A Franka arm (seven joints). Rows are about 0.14 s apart.
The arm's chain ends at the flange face. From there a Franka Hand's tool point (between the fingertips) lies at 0.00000 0.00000 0.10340 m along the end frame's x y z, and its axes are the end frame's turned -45 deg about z.
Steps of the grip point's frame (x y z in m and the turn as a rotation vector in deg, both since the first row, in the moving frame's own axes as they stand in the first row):
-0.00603, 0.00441, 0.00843, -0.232, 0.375, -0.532
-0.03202, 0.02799, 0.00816, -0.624, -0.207, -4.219
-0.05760, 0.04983, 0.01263, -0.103, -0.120, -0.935
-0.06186, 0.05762, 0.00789, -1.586, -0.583, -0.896
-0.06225, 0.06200, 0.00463, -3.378, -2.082, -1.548
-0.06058, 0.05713, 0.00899, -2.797, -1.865, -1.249
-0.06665, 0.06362, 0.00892, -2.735, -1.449, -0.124
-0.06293, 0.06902, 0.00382, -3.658, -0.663, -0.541
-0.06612, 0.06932, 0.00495, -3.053, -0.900, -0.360
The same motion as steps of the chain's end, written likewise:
-0.00192, 0.00757, 0.00843, 0.101, 0.429, -0.532
-0.00342, 0.04139, 0.00817, -0.588, 0.295, -4.219
-0.00547, 0.07568, 0.01263, -0.158, -0.012, -0.935
-0.00430, 0.08173, 0.00793, -1.534, 0.709, -0.896
-0.00192, 0.08092, 0.00488, -3.861, 0.916, -1.548
-0.00369, 0.07730, 0.00917, -3.297, 0.659, -1.249
-0.00379, 0.08678, 0.00907, -2.959, 0.909, -0.124
0.00046, 0.08781, 0.00404, -3.055, 2.118, -0.541
-0.00050, 0.09074, 0.00511, -2.795, 1.522, -0.360

